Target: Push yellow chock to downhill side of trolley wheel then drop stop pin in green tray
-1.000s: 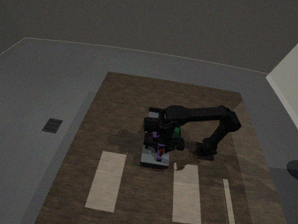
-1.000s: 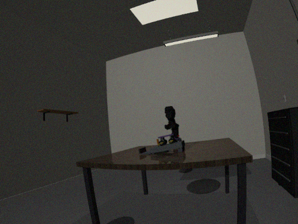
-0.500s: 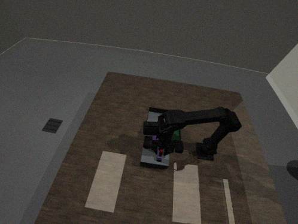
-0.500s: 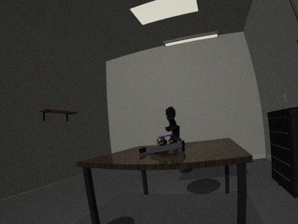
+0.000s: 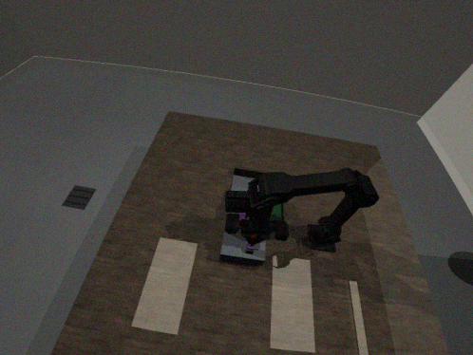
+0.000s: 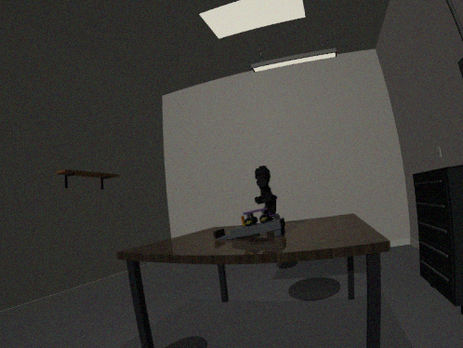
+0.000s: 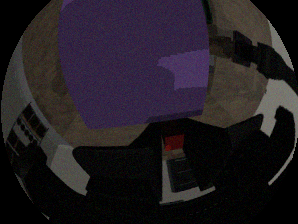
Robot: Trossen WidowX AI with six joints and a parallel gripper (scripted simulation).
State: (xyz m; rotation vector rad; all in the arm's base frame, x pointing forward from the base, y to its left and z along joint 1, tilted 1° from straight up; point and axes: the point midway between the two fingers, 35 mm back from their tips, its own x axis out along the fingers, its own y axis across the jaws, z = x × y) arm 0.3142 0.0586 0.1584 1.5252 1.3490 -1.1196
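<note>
The yellow chock is 6 cm behind my gripper tip, 19 cm to the right of it and 5 cm below it. From my gripper tip the other things lie so: red-headed stop pin right at my gripper tip; dark raised ramp end 2 cm behind, 36 cm to the right, 10 cm below; purple trolley 1 cm ahead, 10 cm to the right, 2 cm below.
</note>
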